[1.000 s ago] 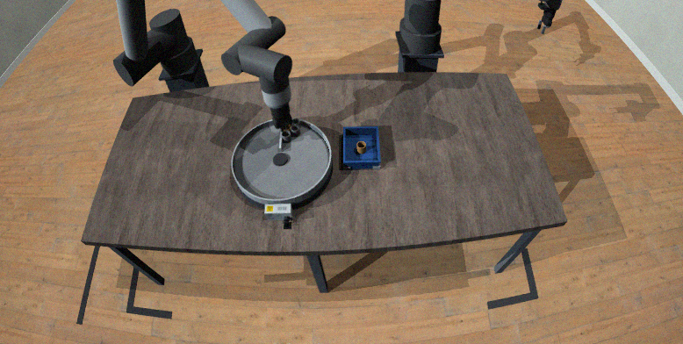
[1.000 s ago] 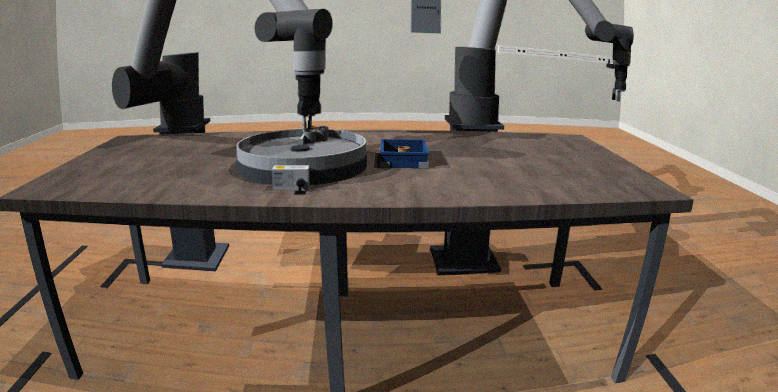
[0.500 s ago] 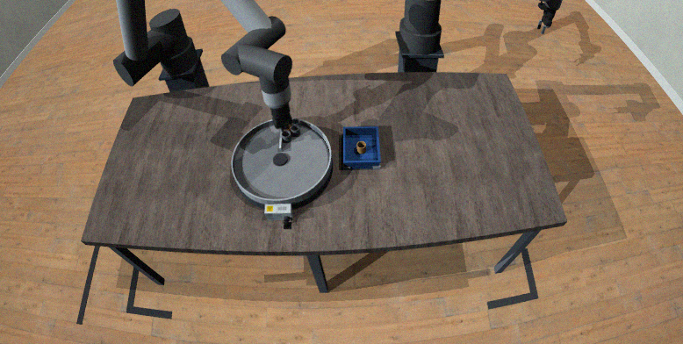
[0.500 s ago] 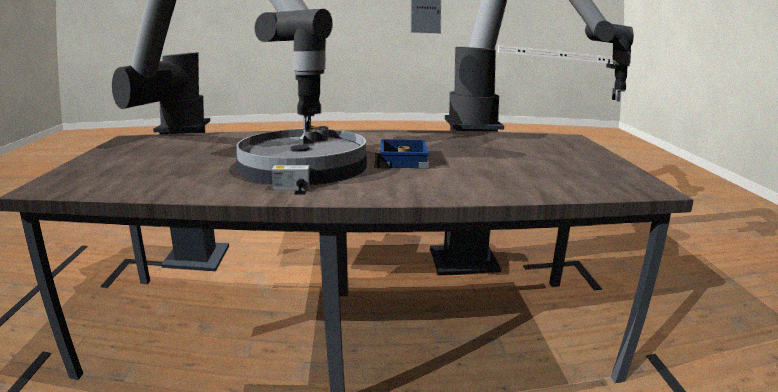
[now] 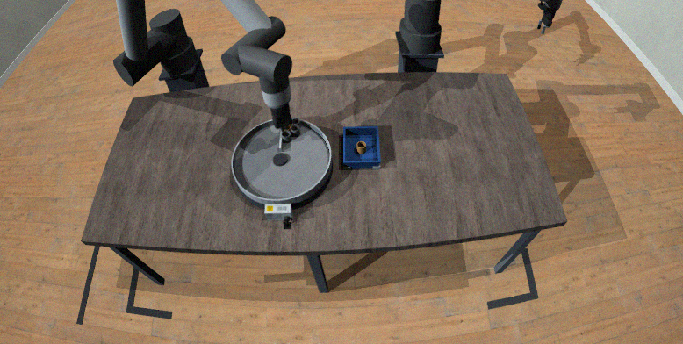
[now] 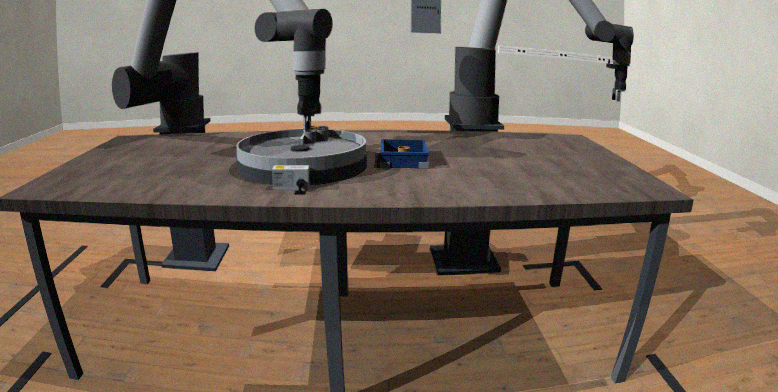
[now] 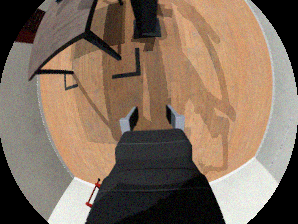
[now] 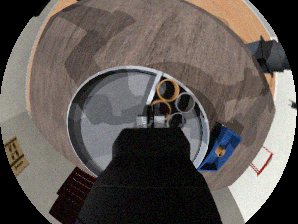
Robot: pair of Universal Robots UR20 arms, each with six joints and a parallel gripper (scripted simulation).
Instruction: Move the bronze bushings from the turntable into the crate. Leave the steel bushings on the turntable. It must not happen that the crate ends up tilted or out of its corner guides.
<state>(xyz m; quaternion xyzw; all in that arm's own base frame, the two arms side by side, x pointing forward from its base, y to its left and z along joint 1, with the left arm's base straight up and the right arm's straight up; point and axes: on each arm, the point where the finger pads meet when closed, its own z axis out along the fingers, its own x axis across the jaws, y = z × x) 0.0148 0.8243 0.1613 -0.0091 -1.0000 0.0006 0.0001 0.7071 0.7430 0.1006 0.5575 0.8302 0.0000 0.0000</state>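
Observation:
The blue crate is 8 cm ahead of my right hand, 32 cm to the left of it and 8 cm below it.

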